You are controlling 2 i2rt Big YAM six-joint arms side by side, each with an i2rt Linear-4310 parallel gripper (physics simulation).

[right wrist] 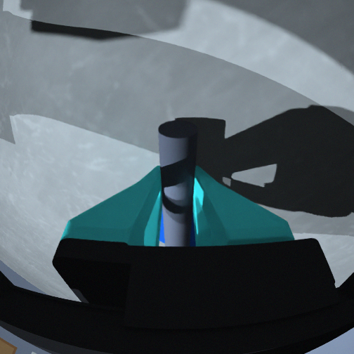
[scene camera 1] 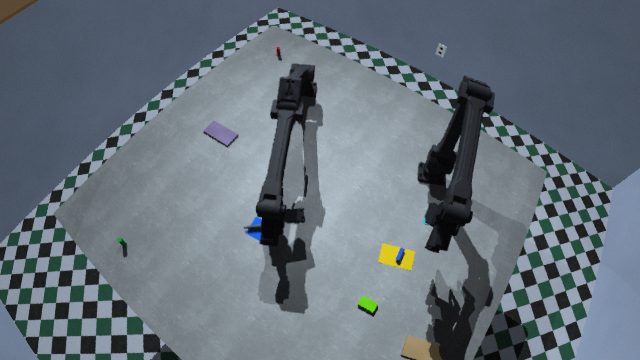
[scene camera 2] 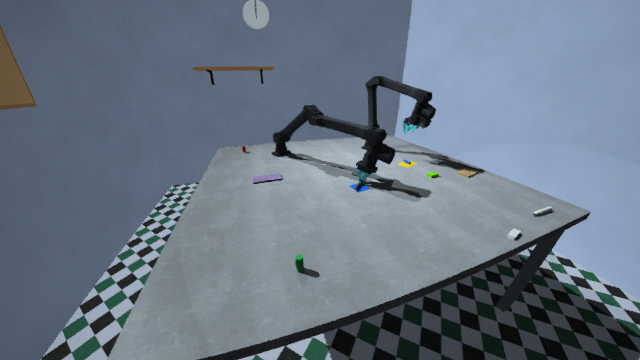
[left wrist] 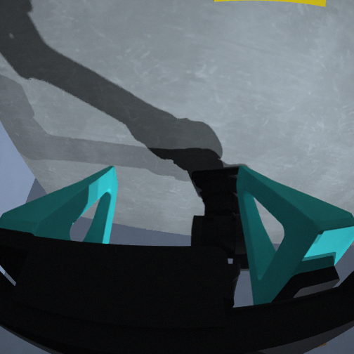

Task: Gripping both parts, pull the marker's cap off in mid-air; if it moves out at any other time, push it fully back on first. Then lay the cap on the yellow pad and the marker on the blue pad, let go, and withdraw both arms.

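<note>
The blue cap lies on the yellow pad. The dark grey marker, uncapped, is between the fingers of my right gripper, which is shut on it. The marker is over the blue pad, low and close to it; whether it touches the pad I cannot tell. The arm hides part of the pad in scene camera 1. My left gripper is open and empty, high above the table beside the yellow pad.
A lime block and a tan block lie beyond the yellow pad. A purple slab, a green cylinder and a small red object stand apart.
</note>
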